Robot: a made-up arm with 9 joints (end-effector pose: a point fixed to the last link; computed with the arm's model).
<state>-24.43 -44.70 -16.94 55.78 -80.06 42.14 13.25 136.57 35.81</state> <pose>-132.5 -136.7 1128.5 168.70 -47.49 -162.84</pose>
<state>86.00 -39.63 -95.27 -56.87 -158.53 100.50 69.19 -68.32 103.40</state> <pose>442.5 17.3 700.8 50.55 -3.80 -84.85</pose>
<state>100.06 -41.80 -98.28 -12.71 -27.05 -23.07 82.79 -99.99 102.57</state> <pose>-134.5 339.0 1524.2 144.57 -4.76 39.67</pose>
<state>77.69 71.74 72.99 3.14 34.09 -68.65 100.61 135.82 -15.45</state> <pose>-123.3 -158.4 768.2 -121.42 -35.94 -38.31</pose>
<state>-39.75 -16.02 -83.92 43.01 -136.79 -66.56 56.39 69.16 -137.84</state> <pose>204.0 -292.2 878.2 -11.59 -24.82 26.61</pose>
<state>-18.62 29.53 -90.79 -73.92 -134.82 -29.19 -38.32 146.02 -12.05</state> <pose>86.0 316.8 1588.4 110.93 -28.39 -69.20</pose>
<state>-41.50 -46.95 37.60 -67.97 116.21 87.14 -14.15 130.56 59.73</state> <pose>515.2 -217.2 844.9 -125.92 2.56 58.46</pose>
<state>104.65 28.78 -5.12 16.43 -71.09 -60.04 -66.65 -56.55 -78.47</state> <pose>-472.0 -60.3 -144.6 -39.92 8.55 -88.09</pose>
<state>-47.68 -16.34 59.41 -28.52 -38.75 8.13 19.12 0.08 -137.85</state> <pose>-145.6 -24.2 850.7 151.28 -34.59 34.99</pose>
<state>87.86 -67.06 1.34 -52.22 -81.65 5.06 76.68 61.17 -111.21</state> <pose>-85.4 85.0 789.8 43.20 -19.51 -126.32</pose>
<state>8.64 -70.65 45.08 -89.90 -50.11 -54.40 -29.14 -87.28 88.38</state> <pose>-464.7 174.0 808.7 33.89 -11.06 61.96</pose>
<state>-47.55 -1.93 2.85 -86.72 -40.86 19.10 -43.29 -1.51 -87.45</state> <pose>459.7 119.0 628.9 -51.82 -33.88 77.03</pose>
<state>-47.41 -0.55 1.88 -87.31 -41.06 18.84 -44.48 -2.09 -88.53</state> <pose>462.1 129.2 637.0 -52.80 -34.13 78.55</pose>
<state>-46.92 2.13 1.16 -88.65 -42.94 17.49 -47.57 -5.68 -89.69</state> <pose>481.3 142.9 656.1 -56.81 -34.86 81.30</pose>
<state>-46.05 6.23 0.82 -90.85 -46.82 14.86 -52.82 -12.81 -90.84</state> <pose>518.3 155.8 688.2 -63.90 -35.77 84.59</pose>
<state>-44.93 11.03 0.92 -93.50 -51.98 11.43 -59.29 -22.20 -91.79</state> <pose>563.1 158.7 725.6 -71.68 -36.43 86.37</pose>
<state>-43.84 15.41 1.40 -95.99 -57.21 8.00 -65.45 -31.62 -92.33</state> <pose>603.5 147.7 756.6 -77.52 -36.87 85.56</pose>
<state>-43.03 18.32 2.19 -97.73 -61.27 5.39 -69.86 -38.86 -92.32</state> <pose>631.4 128.6 772.9 -80.54 -37.08 83.14</pose>
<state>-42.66 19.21 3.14 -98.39 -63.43 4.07 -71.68 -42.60 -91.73</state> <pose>645.5 111.0 776.3 -81.67 -36.95 81.02</pose>
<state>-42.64 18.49 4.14 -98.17 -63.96 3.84 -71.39 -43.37 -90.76</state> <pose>649.9 98.5 772.5 -81.95 -36.59 79.91</pose>
